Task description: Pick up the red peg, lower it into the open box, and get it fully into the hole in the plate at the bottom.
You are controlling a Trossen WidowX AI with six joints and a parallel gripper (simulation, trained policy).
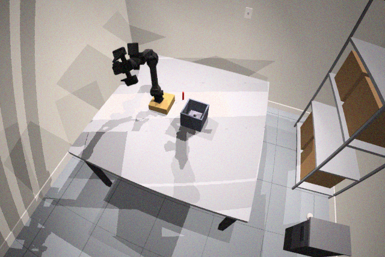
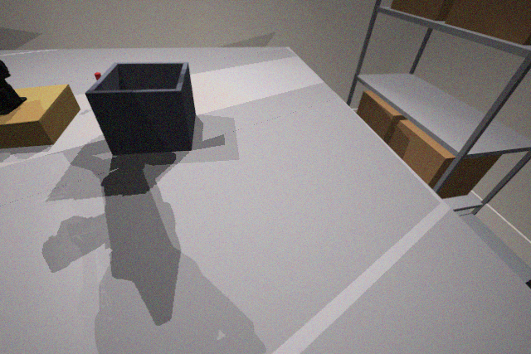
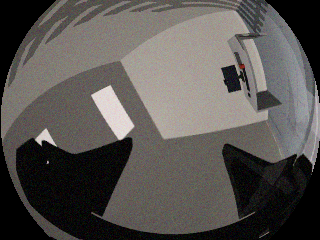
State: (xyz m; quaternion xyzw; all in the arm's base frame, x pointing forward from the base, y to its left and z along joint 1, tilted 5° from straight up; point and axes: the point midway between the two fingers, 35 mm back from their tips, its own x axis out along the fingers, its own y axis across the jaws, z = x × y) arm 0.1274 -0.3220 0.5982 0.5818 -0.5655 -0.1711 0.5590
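My gripper tip is 30 mm short of the red peg, 540 mm to the right of it and 610 mm above it.
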